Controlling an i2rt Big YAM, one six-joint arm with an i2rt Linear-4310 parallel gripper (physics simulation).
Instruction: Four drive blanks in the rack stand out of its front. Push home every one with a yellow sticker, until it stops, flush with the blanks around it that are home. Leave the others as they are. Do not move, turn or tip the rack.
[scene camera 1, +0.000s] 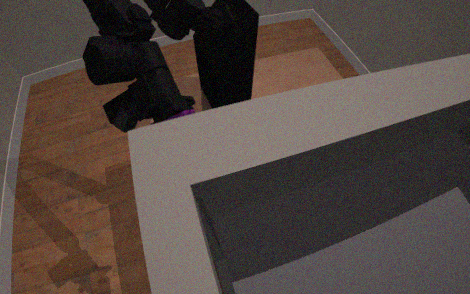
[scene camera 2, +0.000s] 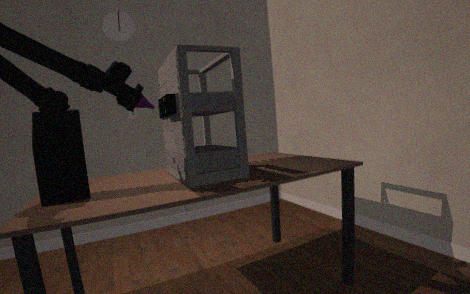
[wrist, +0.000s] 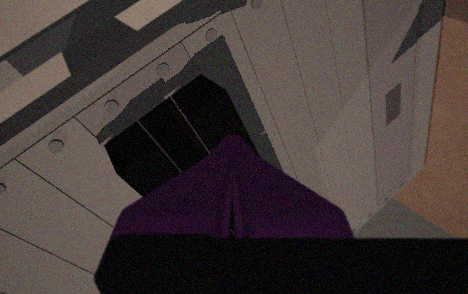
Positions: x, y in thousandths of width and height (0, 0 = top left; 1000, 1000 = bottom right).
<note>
In view: my gripper (wrist: 497, 502) and a grey rack (scene camera 1: 756, 607).
The grey rack is seen too in the wrist view (wrist: 730, 352).
</note>
